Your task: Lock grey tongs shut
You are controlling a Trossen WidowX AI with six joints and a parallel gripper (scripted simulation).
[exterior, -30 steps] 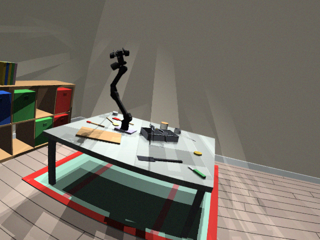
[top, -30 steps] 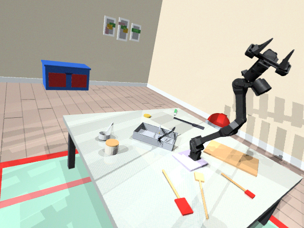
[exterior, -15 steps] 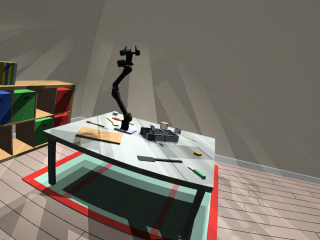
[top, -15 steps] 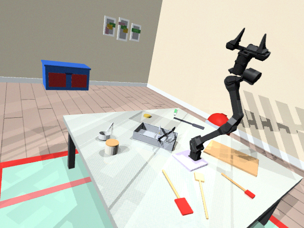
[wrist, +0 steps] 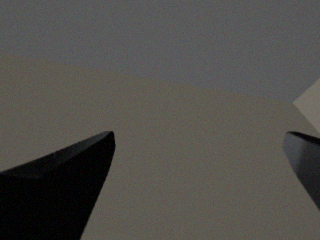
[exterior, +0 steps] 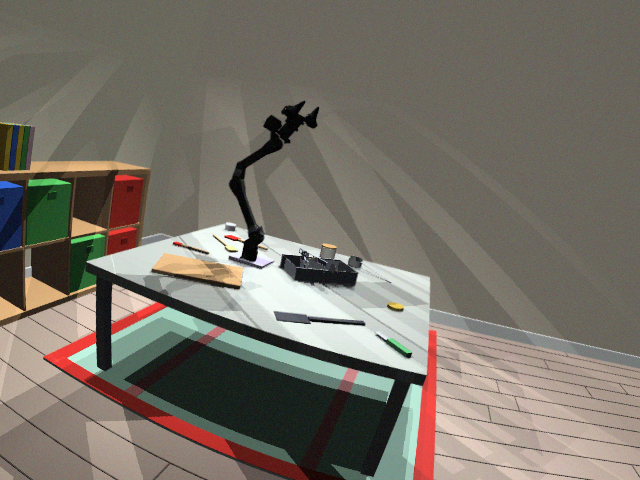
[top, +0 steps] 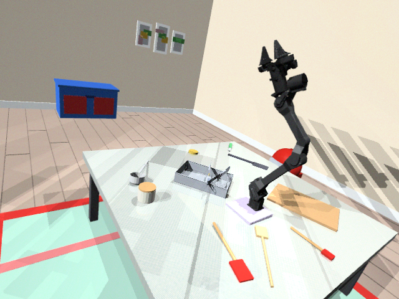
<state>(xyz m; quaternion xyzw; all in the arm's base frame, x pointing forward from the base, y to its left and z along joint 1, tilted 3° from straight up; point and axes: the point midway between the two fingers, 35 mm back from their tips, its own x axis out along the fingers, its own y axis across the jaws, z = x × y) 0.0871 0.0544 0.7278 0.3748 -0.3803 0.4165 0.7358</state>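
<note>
The roasting tin lies 740 mm below my gripper tip, 190 mm ahead of it and 20 mm to the left of it. From my gripper tip the other things lie so: red spatula 760 mm below, 300 mm behind, 230 mm to the left; wooden-lidded canister 740 mm below, 400 mm to the left, 140 mm ahead; red-tipped brush 760 mm below, 420 mm behind, 160 mm to the right.
</note>
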